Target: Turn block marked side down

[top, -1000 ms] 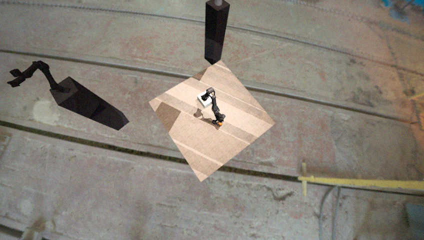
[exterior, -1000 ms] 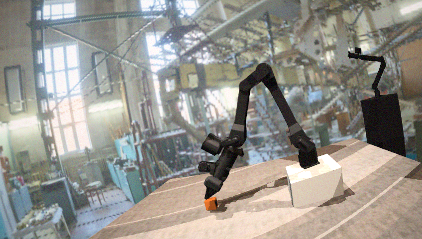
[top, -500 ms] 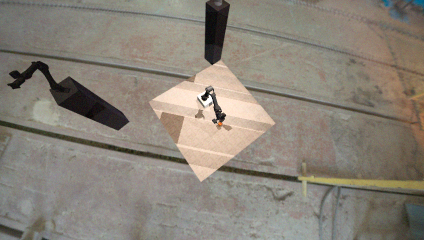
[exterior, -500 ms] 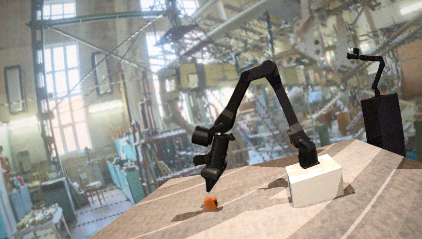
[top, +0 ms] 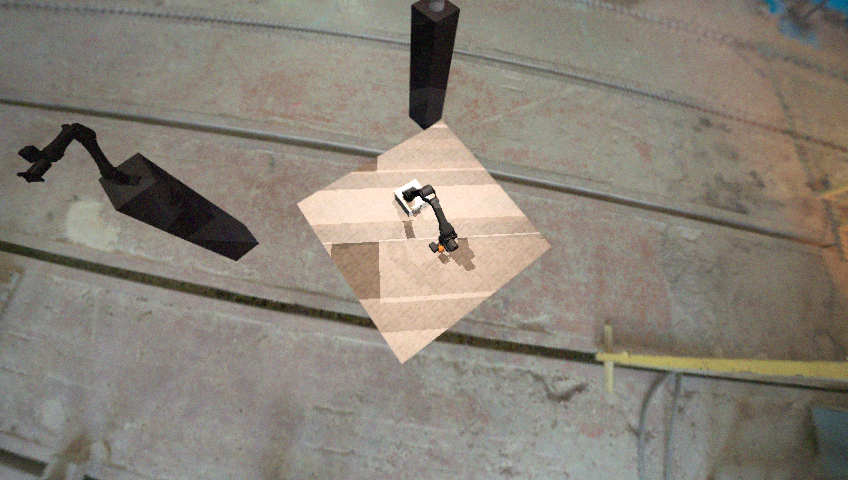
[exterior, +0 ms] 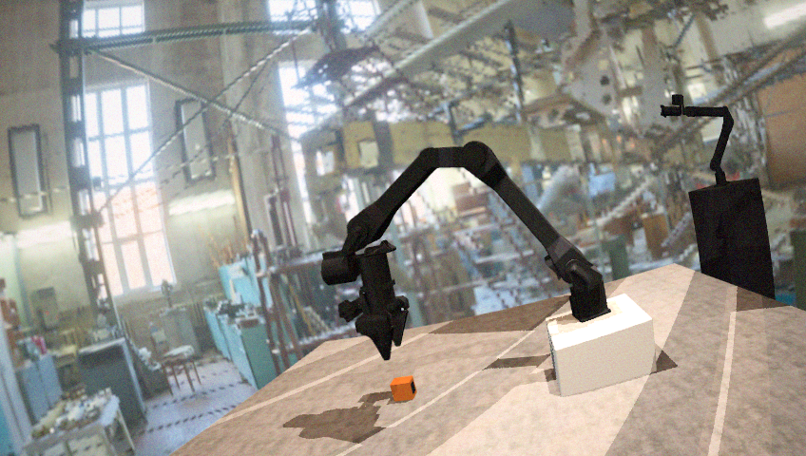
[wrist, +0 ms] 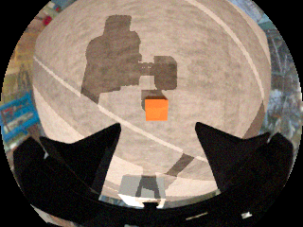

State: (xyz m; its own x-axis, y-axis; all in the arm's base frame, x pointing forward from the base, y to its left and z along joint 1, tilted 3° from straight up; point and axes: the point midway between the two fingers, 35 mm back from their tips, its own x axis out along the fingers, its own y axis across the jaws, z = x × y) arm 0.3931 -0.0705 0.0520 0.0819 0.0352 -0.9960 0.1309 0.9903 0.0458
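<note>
The orange block lies 10 mm behind my gripper tip and 80 mm below it.
</note>
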